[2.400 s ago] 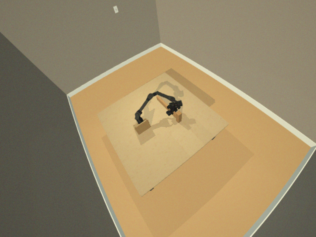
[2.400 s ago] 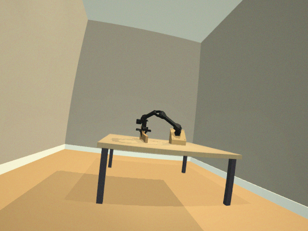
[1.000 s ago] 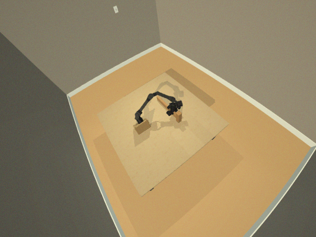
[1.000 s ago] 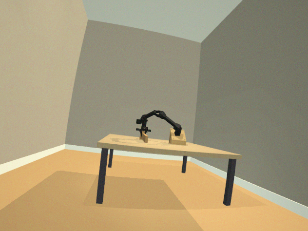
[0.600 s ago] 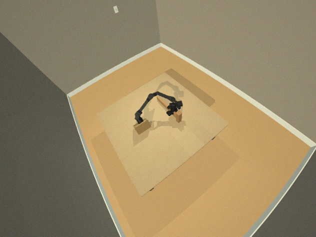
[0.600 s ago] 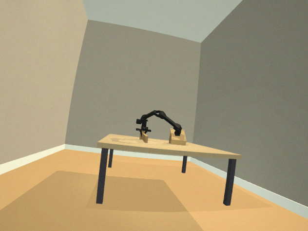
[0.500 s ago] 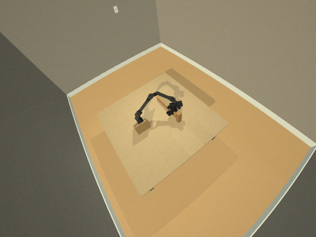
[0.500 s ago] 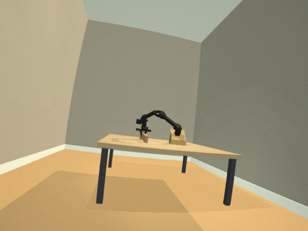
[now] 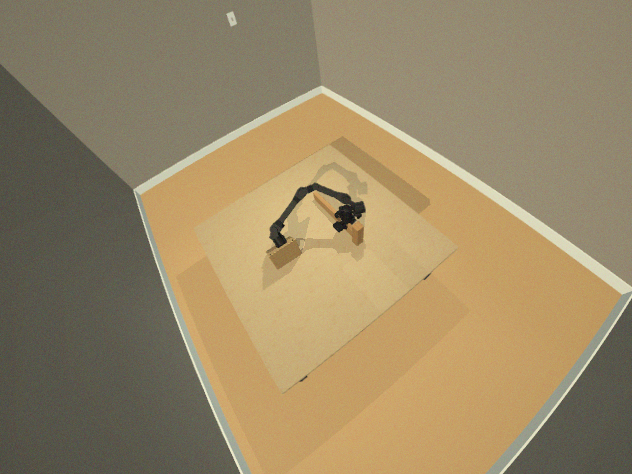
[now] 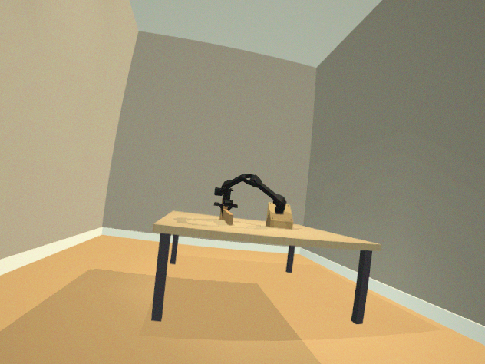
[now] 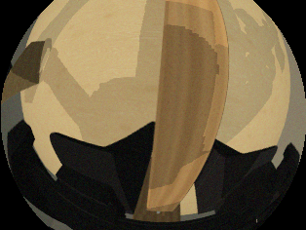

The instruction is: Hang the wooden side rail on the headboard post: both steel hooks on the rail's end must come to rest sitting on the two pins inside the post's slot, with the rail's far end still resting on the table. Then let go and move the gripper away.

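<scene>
Right now the headboard post is 100 mm to the right of my gripper tip and 40 mm above it.
</scene>
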